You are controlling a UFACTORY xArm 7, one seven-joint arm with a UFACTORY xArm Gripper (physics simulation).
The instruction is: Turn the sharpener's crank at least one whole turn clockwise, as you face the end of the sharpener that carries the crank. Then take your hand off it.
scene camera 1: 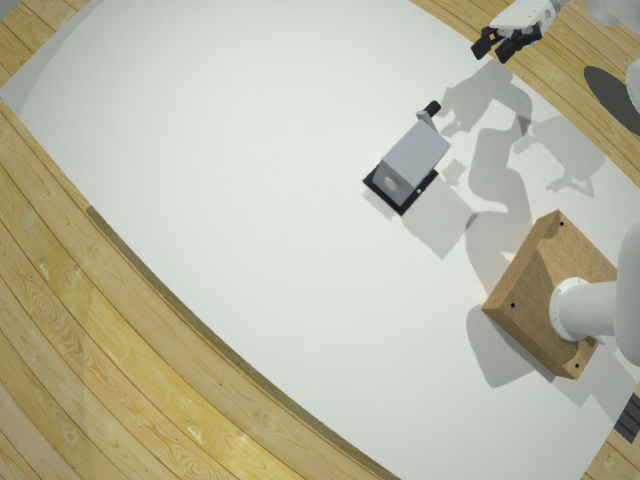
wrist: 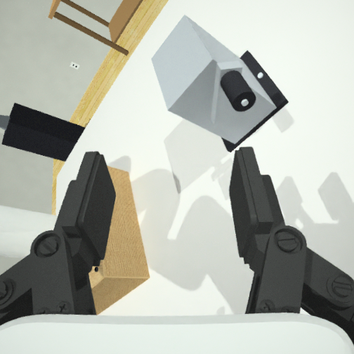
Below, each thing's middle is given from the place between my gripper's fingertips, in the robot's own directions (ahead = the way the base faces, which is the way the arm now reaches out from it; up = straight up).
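There is the grey sharpener (scene camera 1: 406, 170), and I see where my gripper is relative to it. My gripper is 19 cm to the right of the sharpener and 1 cm beyond it, and it is also 15 cm above it.
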